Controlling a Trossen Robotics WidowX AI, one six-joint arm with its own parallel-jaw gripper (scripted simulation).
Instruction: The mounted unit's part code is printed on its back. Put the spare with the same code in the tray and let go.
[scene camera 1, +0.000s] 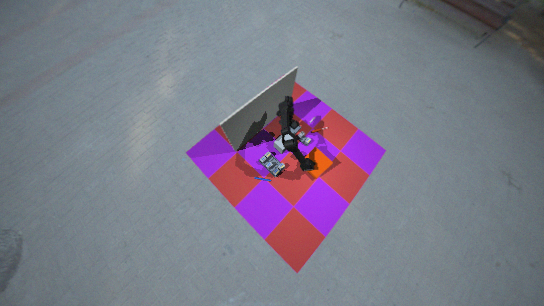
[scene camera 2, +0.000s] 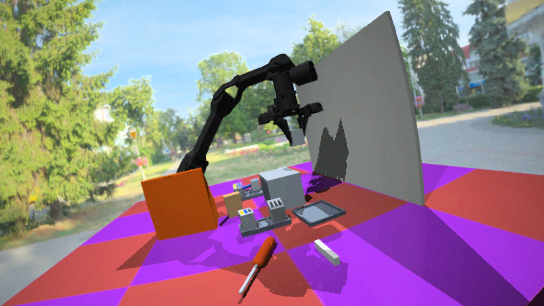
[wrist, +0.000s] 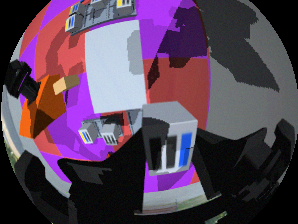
Scene:
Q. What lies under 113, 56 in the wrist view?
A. A grey box.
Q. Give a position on a grey box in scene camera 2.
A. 284, 183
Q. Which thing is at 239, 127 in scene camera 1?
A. A wall panel.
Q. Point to my gripper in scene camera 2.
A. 297, 142

